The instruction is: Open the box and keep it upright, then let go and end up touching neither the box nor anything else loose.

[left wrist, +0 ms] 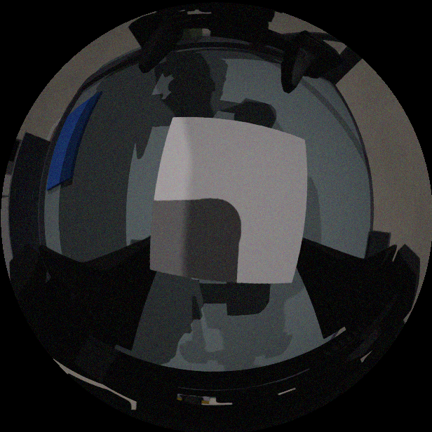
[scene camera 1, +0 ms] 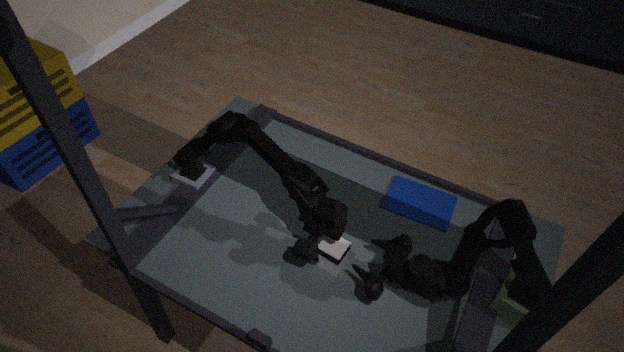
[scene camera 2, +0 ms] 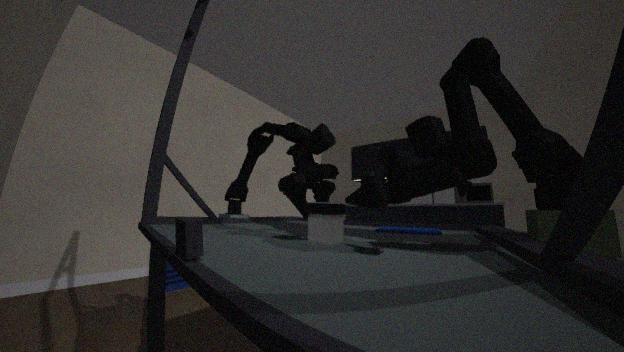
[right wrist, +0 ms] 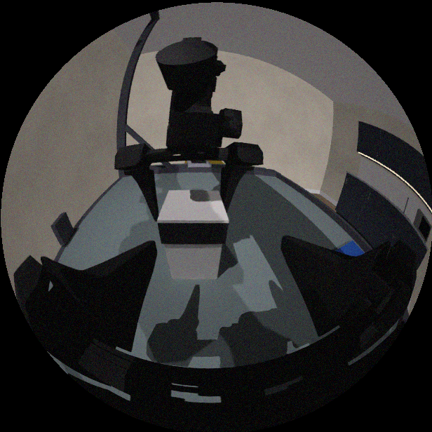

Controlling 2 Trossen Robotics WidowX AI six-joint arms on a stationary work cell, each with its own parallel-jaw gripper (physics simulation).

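Frame: origin at the left arm's base, x ahead, y left, z up, level; millimetres.
Seen in the pictures: left gripper, fingertip midpoint: [scene camera 1: 324, 248] [scene camera 2: 317, 217]; right gripper, fingertip midpoint: [scene camera 1: 361, 252] [scene camera 2: 356, 200]; left arm's base, origin of the base link: [scene camera 1: 193, 171] [scene camera 2: 234, 214]; right arm's base, origin of the base link: [scene camera 1: 523, 294] [scene camera 2: 561, 209].
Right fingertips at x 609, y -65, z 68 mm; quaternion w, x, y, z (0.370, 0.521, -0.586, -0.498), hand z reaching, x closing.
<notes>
Pixels of each thing's top centre, then the offset from my right fingertips to it.
- blue block, middle of its top: [scene camera 1: 420, 201] [scene camera 2: 408, 229] dx +81, dy +321, dz -93 mm
- small dark block, middle of its top: [scene camera 2: 190, 218] [scene camera 1: 260, 335] dx -135, dy -302, dz -44 mm
The box [scene camera 1: 335, 248] [scene camera 2: 326, 229] [left wrist: 270, 190] [right wrist: 194, 232] stands upright on the table, with a pale body, a dark band at its upper edge and a pale top. The lid is on it and looks shut. My left gripper [scene camera 1: 326, 244] [left wrist: 229, 242] [right wrist: 189, 218] is open and empty, pointing down over the box, with its fingers on either side of the top. Whether they touch it is unclear. My right gripper [scene camera 1: 362, 255] [right wrist: 220, 245] is open and empty, to the right of the box in scene camera 1, with its fingers pointing toward it and apart from it.
A blue block [scene camera 1: 420, 200] [scene camera 2: 407, 230] [left wrist: 75, 140] [right wrist: 352, 248] lies near the table's far edge. A small dark block [scene camera 1: 260, 339] [scene camera 2: 189, 239] [right wrist: 62, 228] is at the near edge. Dark frame posts [scene camera 1: 82, 160] [scene camera 2: 172, 105] rise at the table's sides.
</notes>
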